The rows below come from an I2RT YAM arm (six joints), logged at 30 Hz.
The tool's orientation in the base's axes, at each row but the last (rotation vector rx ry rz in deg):
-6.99, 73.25, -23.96
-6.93, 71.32, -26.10
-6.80, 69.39, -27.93
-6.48, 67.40, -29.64
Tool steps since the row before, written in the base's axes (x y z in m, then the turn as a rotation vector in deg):
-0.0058, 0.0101, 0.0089, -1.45, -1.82, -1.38
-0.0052, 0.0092, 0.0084, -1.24, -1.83, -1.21
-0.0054, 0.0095, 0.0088, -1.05, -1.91, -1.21
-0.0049, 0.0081, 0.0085, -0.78, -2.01, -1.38
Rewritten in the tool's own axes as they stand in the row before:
-0.0131, 0.0051, -0.0043, 1.59, -1.58, -1.52
-0.0124, 0.0041, -0.0035, 1.50, -1.58, -1.27
-0.0131, 0.0038, -0.0034, 1.58, -1.60, -1.08
-0.0122, 0.0025, -0.0025, 1.84, -1.54, -0.88

